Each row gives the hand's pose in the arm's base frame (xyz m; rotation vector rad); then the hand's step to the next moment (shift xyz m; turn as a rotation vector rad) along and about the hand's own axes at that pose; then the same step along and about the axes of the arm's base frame.
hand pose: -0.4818 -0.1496 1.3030 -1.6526 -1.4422 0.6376
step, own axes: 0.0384 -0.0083 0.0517 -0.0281 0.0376 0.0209
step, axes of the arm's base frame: -0.0384 0.0503 -0.0147 -0.0024 -0.0216 -0.0465
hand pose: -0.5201 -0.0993 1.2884 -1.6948 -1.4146 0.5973
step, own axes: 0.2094 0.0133 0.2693 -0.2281 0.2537 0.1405
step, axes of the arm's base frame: -0.1515 0.2784 -0.1268 -0.0257 -0.1830 -0.3194
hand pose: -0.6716 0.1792 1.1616 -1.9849 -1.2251 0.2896
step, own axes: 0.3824 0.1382 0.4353 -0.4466 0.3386 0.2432
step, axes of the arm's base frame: 0.0486 0.5008 -0.3189 -0.1375 -0.3358 -0.4915
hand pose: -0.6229 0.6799 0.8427 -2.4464 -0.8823 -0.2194
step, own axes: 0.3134 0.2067 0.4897 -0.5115 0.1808 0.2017
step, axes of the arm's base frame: 0.3613 0.2960 -0.4032 -0.2865 -0.2908 -0.4103
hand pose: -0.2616 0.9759 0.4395 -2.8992 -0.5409 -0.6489
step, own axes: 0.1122 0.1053 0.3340 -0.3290 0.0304 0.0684
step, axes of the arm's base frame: 0.2636 0.0023 -0.2564 -0.2399 -0.1191 -0.2052
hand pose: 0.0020 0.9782 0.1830 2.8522 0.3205 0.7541
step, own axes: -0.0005 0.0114 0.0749 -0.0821 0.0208 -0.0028
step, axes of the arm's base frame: 0.0391 -0.0195 -0.0619 -0.0677 -0.0402 -0.0313
